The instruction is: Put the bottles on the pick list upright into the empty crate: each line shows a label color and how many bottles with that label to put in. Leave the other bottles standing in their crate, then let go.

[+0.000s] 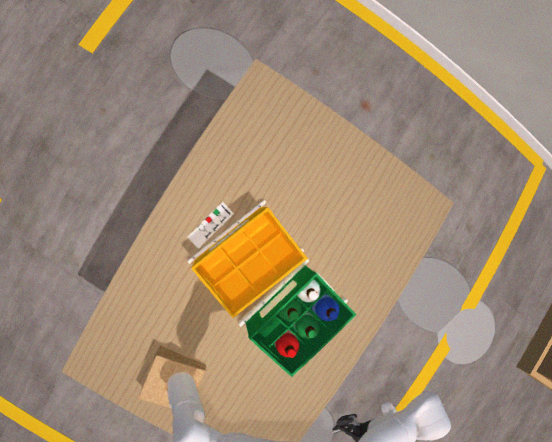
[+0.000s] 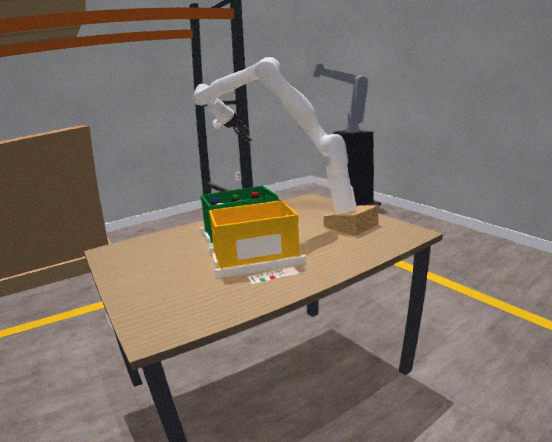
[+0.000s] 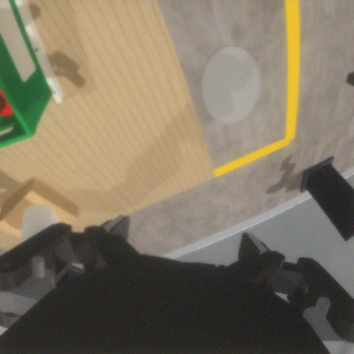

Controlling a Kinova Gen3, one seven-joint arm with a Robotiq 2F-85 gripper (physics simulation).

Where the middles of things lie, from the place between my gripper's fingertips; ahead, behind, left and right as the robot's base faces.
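Pick list (image 1: 222,213): far ahead of my hand, far to the left of it and far below it.
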